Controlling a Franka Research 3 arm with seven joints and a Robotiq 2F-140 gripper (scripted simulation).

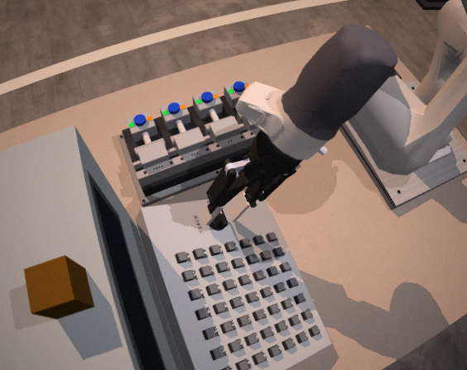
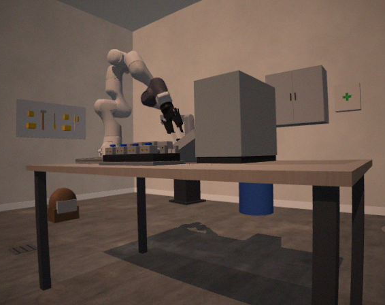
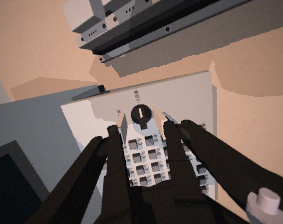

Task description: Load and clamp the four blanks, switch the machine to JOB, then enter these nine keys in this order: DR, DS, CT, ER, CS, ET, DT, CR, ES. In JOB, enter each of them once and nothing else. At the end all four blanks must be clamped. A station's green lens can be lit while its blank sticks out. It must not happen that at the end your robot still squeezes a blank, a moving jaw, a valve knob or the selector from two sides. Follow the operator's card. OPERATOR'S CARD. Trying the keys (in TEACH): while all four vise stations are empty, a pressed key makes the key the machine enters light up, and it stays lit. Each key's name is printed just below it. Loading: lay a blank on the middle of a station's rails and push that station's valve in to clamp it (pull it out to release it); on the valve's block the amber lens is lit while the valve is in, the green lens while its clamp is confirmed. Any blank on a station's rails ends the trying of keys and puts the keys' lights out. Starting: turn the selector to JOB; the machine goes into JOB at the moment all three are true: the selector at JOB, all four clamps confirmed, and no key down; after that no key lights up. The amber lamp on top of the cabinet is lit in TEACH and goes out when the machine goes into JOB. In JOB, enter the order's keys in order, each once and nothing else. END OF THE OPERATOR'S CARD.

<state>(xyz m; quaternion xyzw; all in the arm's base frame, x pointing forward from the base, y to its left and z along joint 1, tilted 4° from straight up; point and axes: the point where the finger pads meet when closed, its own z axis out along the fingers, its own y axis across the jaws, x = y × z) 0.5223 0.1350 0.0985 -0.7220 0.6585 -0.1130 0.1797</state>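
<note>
Right now the selector is 10 mm ahead of my hand and 30 mm below it. Also, from my hand: key panel: 20 mm ahead, 120 mm to the left, 80 mm below.
</note>
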